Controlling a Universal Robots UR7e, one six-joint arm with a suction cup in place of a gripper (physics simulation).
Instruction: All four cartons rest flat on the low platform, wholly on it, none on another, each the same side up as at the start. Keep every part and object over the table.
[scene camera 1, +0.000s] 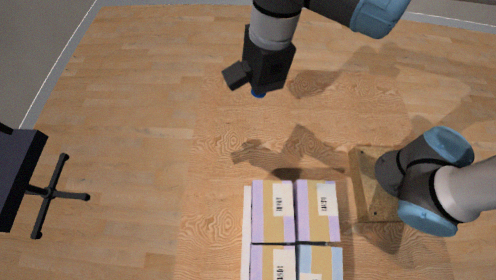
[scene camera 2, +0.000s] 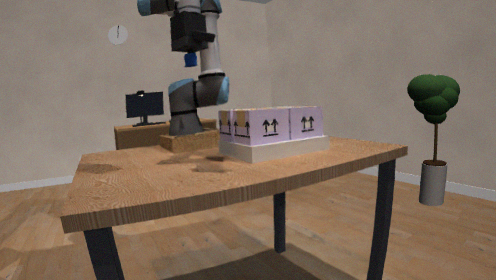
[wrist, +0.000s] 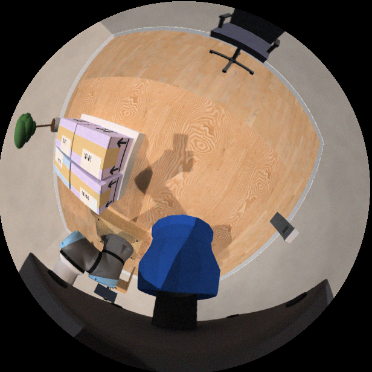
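Seen in the pictures: hand, tool point: (scene camera 2: 191, 65); arm's base, link origin: (scene camera 1: 396, 175) (scene camera 2: 186, 133).
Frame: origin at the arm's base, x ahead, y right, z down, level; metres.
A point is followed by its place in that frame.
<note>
My suction gripper (scene camera 1: 258, 93) {x 0.440, y 0.189, z -0.229 m} (scene camera 2: 190, 60) (wrist: 180, 255) is off and bare, high over the table, to the side of the cartons. Three lilac-and-tan cartons, one near the table's middle (scene camera 1: 270, 227) {x 0.444, y -0.097, z -0.093 m} (scene camera 2: 270, 125) {x 0.481, y -0.052, z -0.043 m} (wrist: 95, 152), one on the arm-base side (scene camera 1: 315, 227) {x 0.337, y -0.113, z -0.093 m} (scene camera 2: 225, 120) {x 0.316, y 0.002, z -0.060 m} (wrist: 90, 192) and one farther along (scene camera 1: 257, 265) {x 0.485, y -0.175, z -0.093 m} (scene camera 2: 307, 122) {x 0.504, y -0.202, z -0.041 m} (wrist: 64, 137), stand on the white platform (scene camera 1: 246, 220) {x 0.495, y -0.067, z 0.011 m} (scene camera 2: 290, 148) {x 0.511, y -0.105, z 0.033 m} (wrist: 131, 167). A blue-and-tan carton (scene camera 1: 305, 257) {x 0.374, y -0.174, z -0.093 m} (wrist: 61, 169) fills the fourth corner, hidden in scene camera 2. They lie level, narrow gaps between, none stacked; visible side arrows point up.
The arm's base stands on a wooden block (scene camera 1: 365, 200) {x 0.136, y -0.062, z -0.002 m} (scene camera 2: 192, 141) {x 0.122, y 0.034, z 0.022 m} (wrist: 117, 222) beside the platform. The arm's lower joints (scene camera 1: 435, 180) {x 0.122, y -0.069, z -0.249 m} (scene camera 2: 197, 95) {x 0.089, y -0.019, z -0.158 m} rise close to the cartons. The wooden table (scene camera 2: 150, 190) {x 0.541, y 0.368, z 0.060 m} has its near edge in scene camera 2. An office chair (scene camera 1: 20, 165) (wrist: 245, 42) stands off the table.
</note>
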